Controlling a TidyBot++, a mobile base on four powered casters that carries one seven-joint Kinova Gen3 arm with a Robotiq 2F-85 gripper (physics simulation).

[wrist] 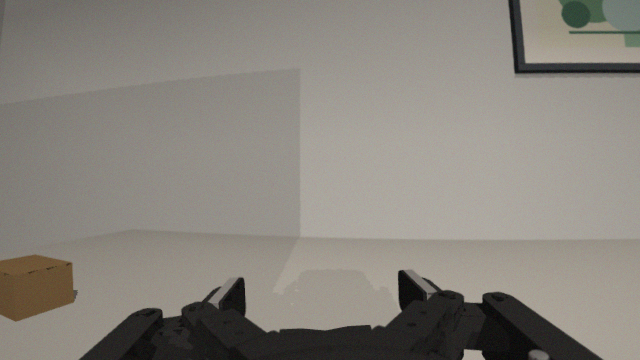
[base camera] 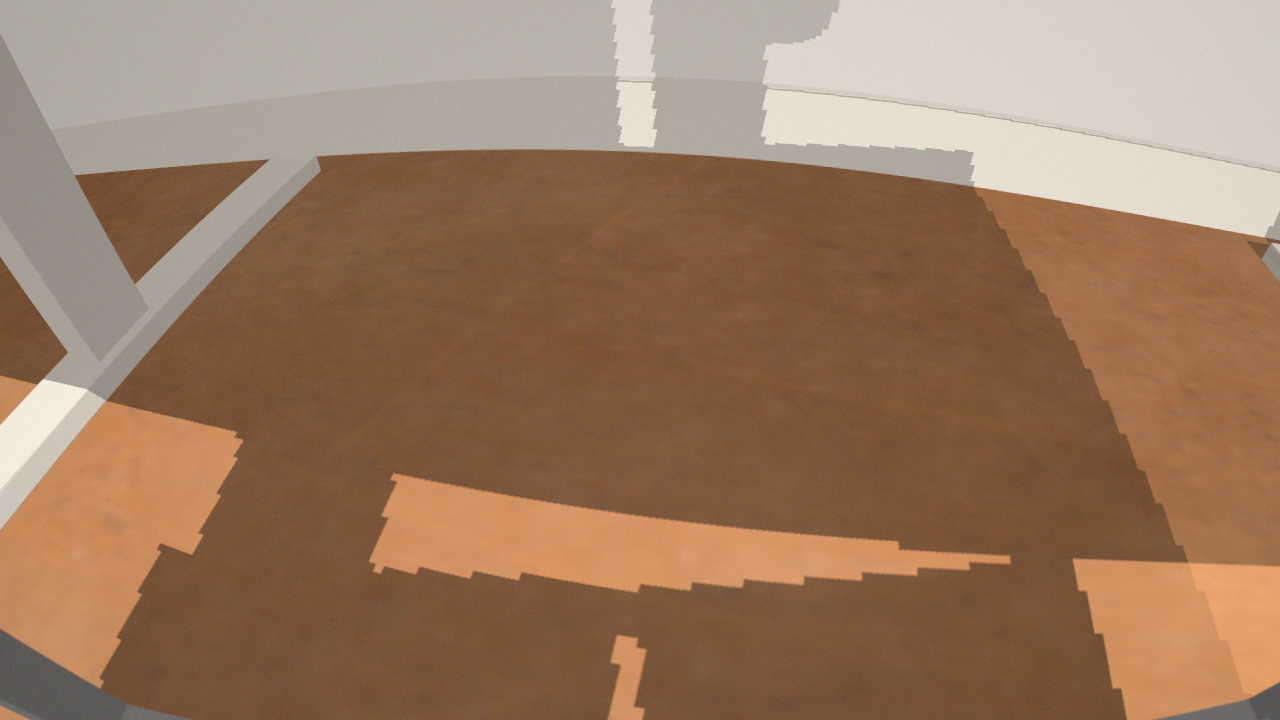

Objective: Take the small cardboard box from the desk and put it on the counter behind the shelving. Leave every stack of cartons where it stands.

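Places are measured from the arm's base along level axes (x ahead, y left, z up), in metres.
Where they show: gripper, fingertip midpoint: [wrist: 322, 291].
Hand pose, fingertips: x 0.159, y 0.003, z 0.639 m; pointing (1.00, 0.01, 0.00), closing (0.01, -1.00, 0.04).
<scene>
Each offset is from my fingertips to the top centre of the thing. "*": to the spot under its first point. Level surfaces: height alone.
The small cardboard box {0.149 m ahead, 0.356 m left, 0.035 m down} [wrist: 37, 289] sits on the pale desk top {0.085 m down} [wrist: 200, 270] at the left edge of the wrist view, where part of it is cut off. My gripper [wrist: 322, 291] is open, with no object between its fingers. It is well to the right of the box and apart from it, and a soft shadow lies on the desk top beyond the fingers. The counter, the shelving and the carton stacks do not show in either view.
In the base view a pale desk leg {* 0.357 m ahead, 0.519 m left, 0.879 m down} [base camera: 76, 205] stands on a long foot bar [base camera: 210, 237] at the left. A wall [base camera: 402, 53] with a baseboard runs across the back. In the wrist view a framed picture [wrist: 575, 67] hangs at the upper right.
</scene>
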